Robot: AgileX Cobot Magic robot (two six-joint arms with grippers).
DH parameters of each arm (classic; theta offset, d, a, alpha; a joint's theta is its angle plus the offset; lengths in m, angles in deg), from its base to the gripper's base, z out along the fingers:
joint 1: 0 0.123 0 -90
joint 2: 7.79 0 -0.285 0
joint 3: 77.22 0 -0.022 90
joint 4: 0 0.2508 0 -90
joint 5: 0 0 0.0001 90
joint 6: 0 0.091 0 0
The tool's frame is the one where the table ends.
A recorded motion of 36 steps. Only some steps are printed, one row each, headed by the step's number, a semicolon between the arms.
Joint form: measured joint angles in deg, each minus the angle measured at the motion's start. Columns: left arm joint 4, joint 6, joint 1, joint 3, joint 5, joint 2; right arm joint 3, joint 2, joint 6, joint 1, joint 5, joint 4.
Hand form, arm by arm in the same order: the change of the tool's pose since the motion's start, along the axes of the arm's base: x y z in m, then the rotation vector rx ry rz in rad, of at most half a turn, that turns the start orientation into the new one. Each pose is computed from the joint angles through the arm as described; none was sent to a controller.
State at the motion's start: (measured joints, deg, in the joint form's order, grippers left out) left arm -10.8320 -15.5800 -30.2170 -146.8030 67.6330 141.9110; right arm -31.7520 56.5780 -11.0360 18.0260 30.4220 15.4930
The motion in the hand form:
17: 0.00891 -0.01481 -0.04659 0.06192 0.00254 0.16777; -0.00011 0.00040 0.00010 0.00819 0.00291 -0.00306
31: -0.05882 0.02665 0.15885 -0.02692 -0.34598 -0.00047; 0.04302 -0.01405 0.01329 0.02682 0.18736 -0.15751
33: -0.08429 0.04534 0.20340 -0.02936 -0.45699 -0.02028; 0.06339 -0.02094 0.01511 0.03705 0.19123 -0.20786
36: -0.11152 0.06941 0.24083 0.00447 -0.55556 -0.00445; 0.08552 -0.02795 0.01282 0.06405 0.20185 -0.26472
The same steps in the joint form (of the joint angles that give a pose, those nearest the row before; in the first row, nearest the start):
17: 9.53 -12.14 -2.31 0.25 -4.46 4.99; 0.00 0.00 0.00 0.00 0.02 0.53
31: 9.00 0.63 -2.38 -6.19 3.44 -14.94; -11.15 10.32 4.08 -8.27 10.63 0.78
33: 10.35 3.59 -2.38 -5.50 3.43 -20.91; -14.49 14.29 4.21 -10.82 10.13 1.14
36: 14.09 5.31 -2.38 -2.71 3.44 -27.66; -17.65 18.85 4.39 -13.24 9.03 2.59

